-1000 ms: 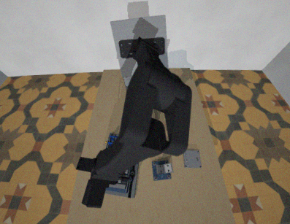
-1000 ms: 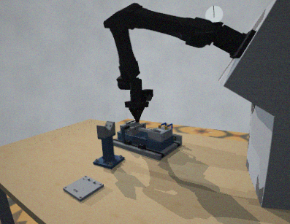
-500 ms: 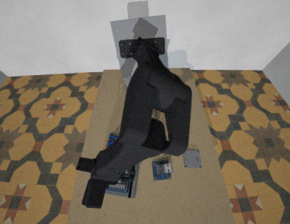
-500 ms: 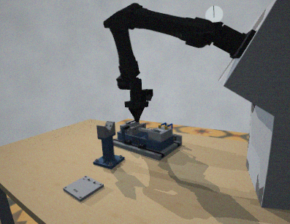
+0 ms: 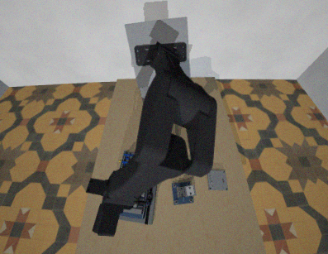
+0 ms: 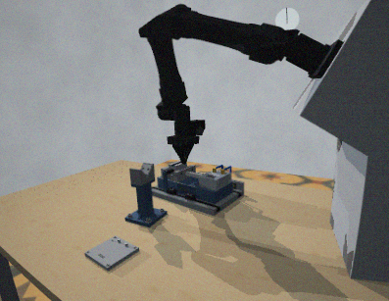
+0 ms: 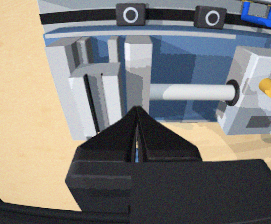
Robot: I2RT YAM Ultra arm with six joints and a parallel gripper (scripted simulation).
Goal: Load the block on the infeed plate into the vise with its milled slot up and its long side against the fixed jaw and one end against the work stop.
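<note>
The part is 30 mm ahead of my hand, 20 mm below it and 10 mm to the right of it. Also, from my hand: air cylinder rod (50 mm behind, 40 mm below, 10 mm to the left); moving jaw (40 mm below); work stop (40 mm to the left, 40 mm ahead, 30 mm below).
</note>
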